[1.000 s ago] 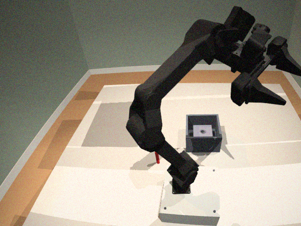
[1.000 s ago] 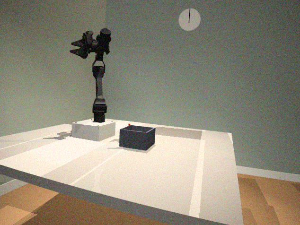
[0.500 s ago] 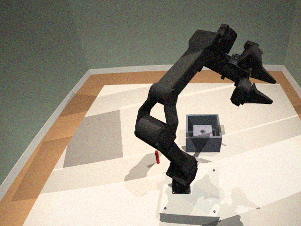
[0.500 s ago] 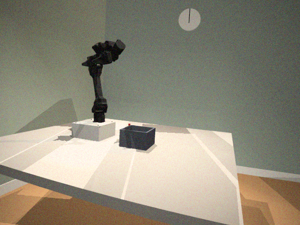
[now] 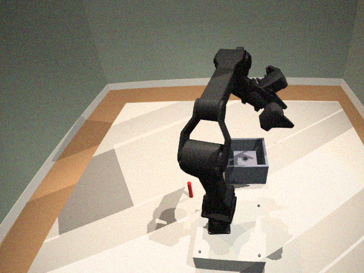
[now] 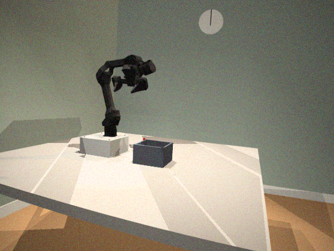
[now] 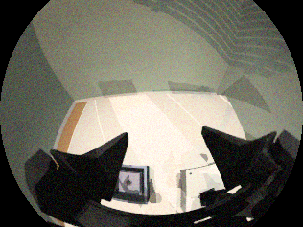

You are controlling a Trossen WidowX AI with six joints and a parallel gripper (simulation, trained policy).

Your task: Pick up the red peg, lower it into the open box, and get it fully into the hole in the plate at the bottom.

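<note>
Right now my gripper tip is 10 mm short of the red peg, 310 mm to the right of it and 310 mm above it. Round my gripper tip: plate 140 mm ahead, 100 mm to the left, 310 mm below; dark grey box 140 mm ahead, 100 mm to the left, 320 mm below.
</note>
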